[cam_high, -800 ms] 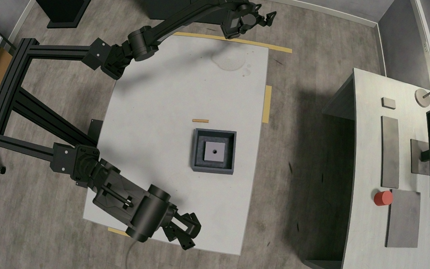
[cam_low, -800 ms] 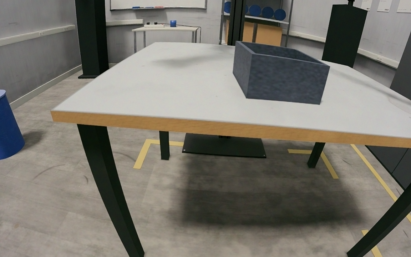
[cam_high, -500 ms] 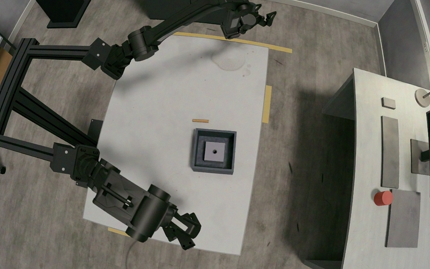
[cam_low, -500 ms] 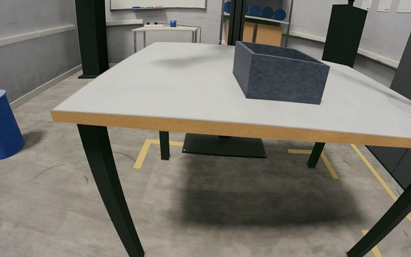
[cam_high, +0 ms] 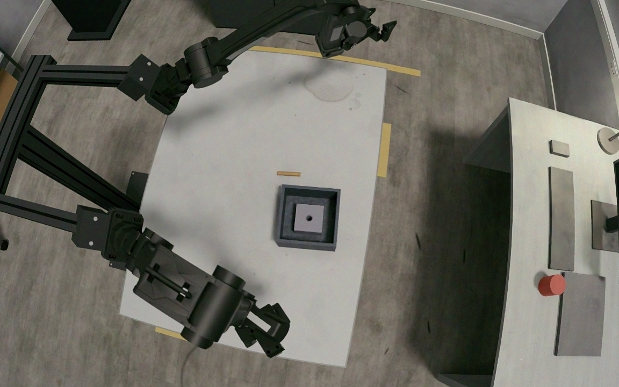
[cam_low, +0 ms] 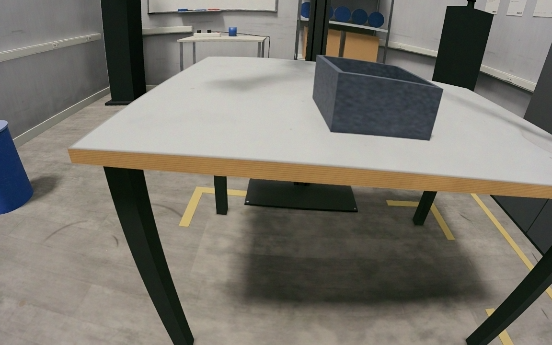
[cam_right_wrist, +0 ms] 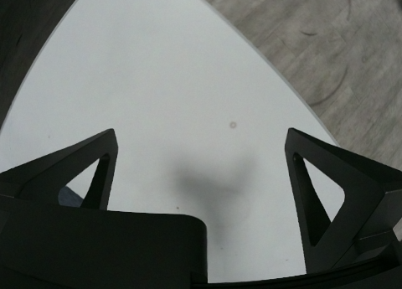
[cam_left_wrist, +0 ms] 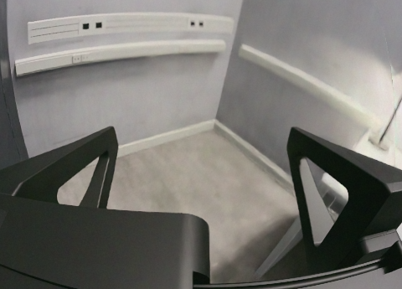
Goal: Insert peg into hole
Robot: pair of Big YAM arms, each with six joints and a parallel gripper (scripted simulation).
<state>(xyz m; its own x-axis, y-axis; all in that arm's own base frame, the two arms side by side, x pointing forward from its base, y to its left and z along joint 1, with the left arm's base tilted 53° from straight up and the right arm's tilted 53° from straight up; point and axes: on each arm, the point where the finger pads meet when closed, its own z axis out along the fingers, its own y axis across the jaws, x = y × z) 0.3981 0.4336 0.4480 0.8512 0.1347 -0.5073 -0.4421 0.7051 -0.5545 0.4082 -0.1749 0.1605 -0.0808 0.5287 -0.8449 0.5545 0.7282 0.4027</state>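
Observation:
My left gripper is now 49 cm to the left of the wooden peg, 36 cm above it and 25 cm past it. From my left hand the other things lie so: dark box: 64 cm to the right, 34 cm below, 15 cm behind.

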